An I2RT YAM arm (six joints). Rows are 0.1 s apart.
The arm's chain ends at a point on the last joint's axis. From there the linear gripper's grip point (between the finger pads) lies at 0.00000 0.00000 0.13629 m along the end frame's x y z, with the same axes.
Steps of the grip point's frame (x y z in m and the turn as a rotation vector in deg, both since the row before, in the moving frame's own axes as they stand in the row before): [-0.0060, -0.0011, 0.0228, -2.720, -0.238, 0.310]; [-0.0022, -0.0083, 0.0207, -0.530, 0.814, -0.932]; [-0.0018, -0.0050, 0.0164, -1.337, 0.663, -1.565]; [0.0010, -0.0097, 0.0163, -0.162, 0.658, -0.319]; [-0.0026, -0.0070, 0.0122, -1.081, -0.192, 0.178]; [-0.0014, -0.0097, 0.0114, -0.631, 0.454, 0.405]
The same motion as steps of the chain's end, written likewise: [-0.0054, -0.0076, 0.0230, -2.720, -0.238, 0.310]; [-0.0041, -0.0095, 0.0207, -0.530, 0.814, -0.932]; [-0.0034, -0.0082, 0.0164, -1.337, 0.663, -1.565]; [-0.0006, -0.0101, 0.0163, -0.162, 0.658, -0.319]; [-0.0021, -0.0096, 0.0122, -1.081, -0.192, 0.178]; [-0.0025, -0.0112, 0.0114, -0.631, 0.454, 0.405]
